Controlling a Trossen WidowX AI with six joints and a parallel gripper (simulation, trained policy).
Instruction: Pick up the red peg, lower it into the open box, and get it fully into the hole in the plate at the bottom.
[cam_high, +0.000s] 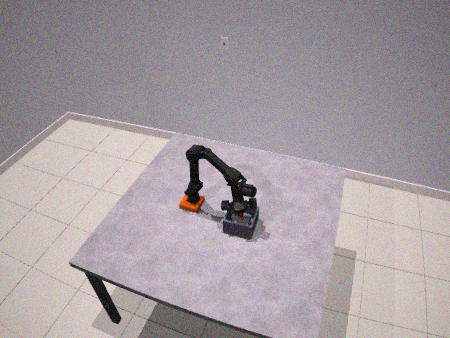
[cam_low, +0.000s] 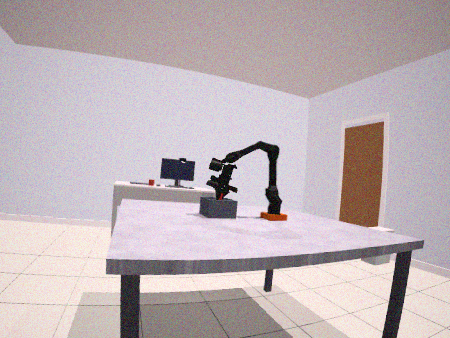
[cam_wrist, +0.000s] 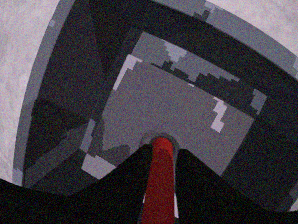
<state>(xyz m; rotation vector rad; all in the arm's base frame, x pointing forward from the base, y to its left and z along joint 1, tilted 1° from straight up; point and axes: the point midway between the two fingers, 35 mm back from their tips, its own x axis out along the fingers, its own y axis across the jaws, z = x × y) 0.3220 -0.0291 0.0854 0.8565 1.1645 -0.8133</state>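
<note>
The red peg lies 10 mm behind my gripper tip and 10 mm to the left of it. Also, from my gripper tip: dark grey box: 10 mm to the left, 60 mm below; plate: 10 mm to the left, 40 mm below.
</note>
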